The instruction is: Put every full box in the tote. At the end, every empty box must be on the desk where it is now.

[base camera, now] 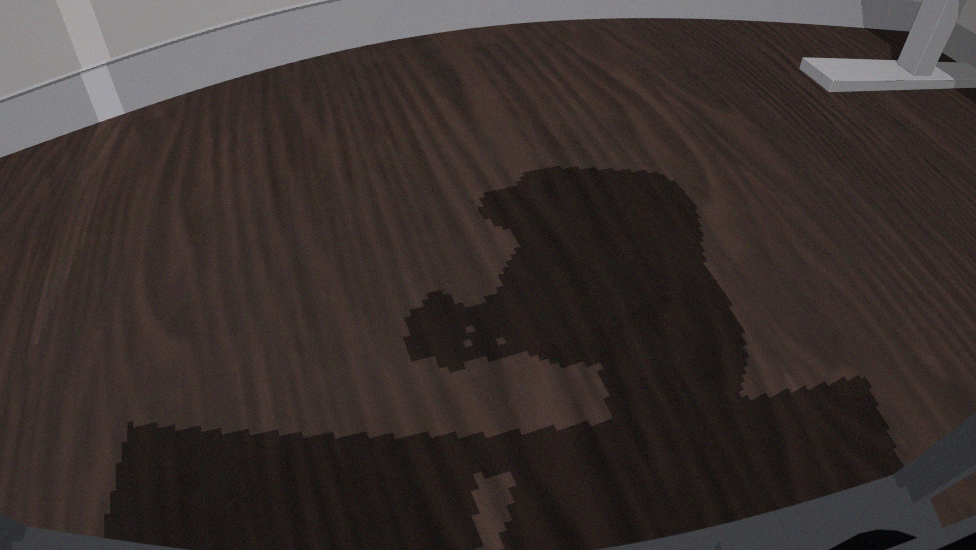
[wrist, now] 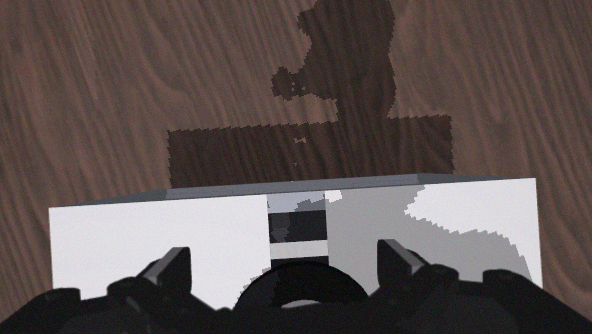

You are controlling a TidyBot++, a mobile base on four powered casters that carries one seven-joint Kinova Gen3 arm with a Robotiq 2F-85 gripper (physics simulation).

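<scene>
My gripper [wrist: 285, 263] is open and empty in the wrist view, its two black fingers wide apart. It points down over the white top of my own mobile base [wrist: 150, 235]. The boxes, the tote and the desk top do not show in either view. In the base camera view the gripper does not show; a dark shadow of the arm and base falls on the wooden floor [base camera: 273, 239] [wrist: 125, 75].
A pale wall with a grey baseboard [base camera: 225, 54] runs along the back in the base camera view. A white foot with an upright leg [base camera: 867, 75] stands on the floor at the top right. The edge of my base [base camera: 805, 512] shows at the bottom.
</scene>
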